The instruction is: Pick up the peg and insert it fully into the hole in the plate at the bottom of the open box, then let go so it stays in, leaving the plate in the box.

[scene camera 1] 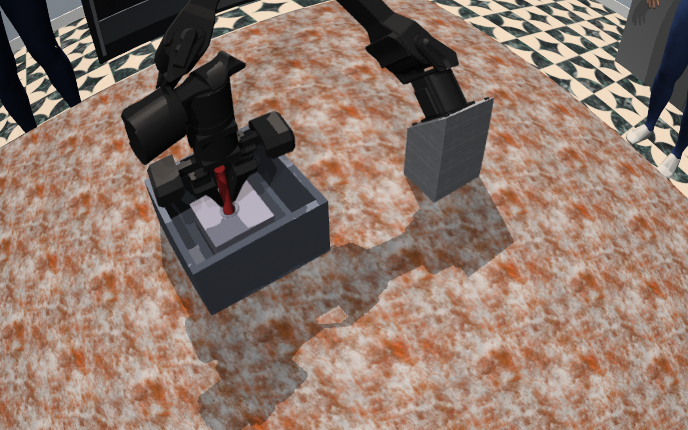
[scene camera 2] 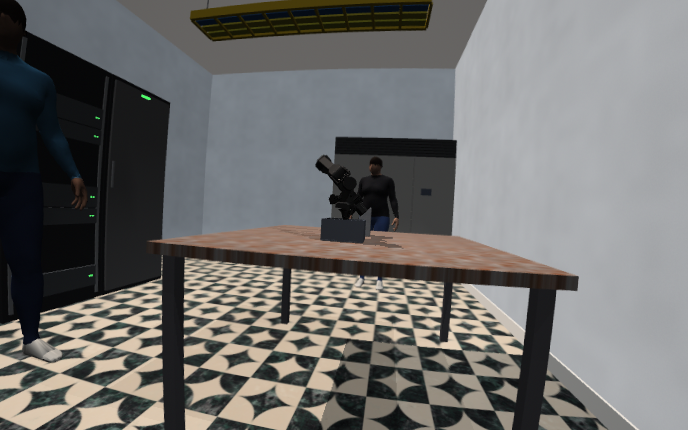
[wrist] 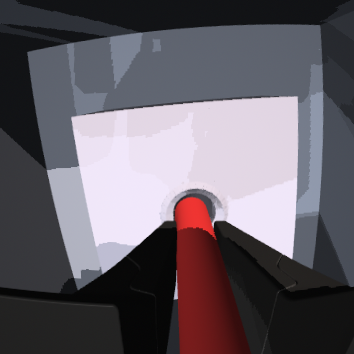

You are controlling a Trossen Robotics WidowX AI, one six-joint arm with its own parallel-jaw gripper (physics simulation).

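The red peg is held nearly upright, leaning slightly in scene camera 1. My gripper is shut on it, low inside the open box. The pale plate lies on the box bottom. The peg's lower end is at the ringed hole in the plate. In the wrist view a dark crescent of the hole shows beyond the tip and to its right. Whether the tip is inside the hole or just above it, I cannot tell.
The box walls rise around my gripper, and its wide finger carriages are close to the rim. A grey angular block is at the right below a dark arm part. The table carries the box. People stand beyond the table.
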